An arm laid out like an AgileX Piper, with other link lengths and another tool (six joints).
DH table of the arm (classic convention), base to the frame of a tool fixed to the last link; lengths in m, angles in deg. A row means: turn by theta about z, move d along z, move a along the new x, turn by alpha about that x. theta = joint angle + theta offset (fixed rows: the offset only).
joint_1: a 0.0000  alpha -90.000  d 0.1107  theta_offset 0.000
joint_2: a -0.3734  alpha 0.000  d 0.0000  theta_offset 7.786
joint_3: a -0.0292  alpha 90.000  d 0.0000  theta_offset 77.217
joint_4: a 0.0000  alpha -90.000  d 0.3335  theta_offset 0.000
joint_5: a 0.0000  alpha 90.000  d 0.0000  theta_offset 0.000
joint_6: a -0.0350  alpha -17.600  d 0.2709  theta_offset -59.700
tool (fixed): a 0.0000  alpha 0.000  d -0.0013  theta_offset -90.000
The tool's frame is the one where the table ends.
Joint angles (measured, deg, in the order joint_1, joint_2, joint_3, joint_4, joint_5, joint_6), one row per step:
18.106 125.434 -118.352 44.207 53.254 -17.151
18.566 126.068 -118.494 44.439 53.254 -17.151
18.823 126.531 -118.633 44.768 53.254 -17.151
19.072 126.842 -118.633 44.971 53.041 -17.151
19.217 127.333 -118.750 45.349 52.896 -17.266
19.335 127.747 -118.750 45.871 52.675 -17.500
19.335 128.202 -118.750 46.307 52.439 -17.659
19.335 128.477 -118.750 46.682 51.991 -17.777
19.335 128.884 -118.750 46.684 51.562 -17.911
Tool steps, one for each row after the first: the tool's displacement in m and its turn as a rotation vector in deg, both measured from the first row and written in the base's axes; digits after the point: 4 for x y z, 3 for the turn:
-0.0015 0.0064 -0.0064 0.065 0.540 0.451
-0.0021 0.0106 -0.0103 0.273 0.952 0.693
-0.0023 0.0140 -0.0134 0.406 1.166 0.781
-0.0016 0.0168 -0.0175 0.628 1.460 0.871
-0.0010 0.0195 -0.0211 0.944 1.702 0.939
0.0007 0.0206 -0.0254 1.196 1.998 0.833
0.0029 0.0212 -0.0272 1.499 1.990 0.554
0.0055 0.0212 -0.0319 1.395 1.988 0.320

